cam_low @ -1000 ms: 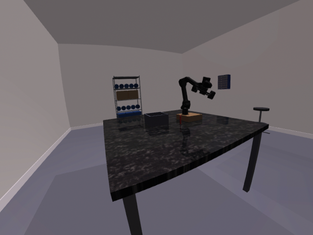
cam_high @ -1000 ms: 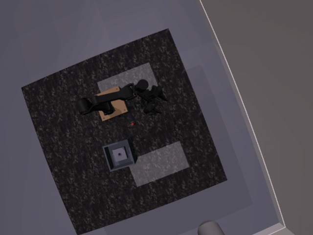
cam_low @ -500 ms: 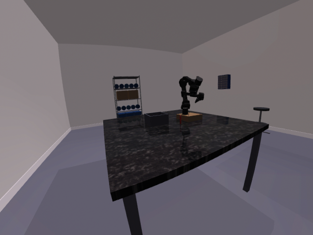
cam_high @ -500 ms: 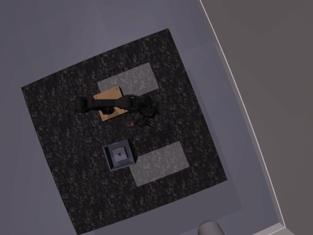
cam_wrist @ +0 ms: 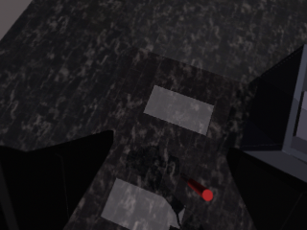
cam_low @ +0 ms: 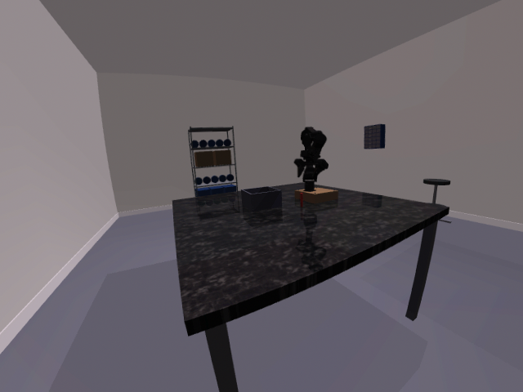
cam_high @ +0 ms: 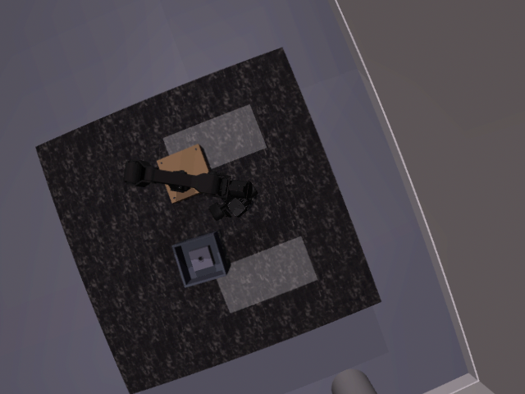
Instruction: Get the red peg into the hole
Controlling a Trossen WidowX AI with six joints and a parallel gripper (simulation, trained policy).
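My gripper tip is now 140 mm above the red peg, 70 mm to the left of it and 50 mm past it. The rest, counted from my gripper tip: grey box: 270 mm to the right, 150 mm below, 90 mm ahead; then pale plate: 270 mm to the right, 130 mm below, 90 mm ahead.
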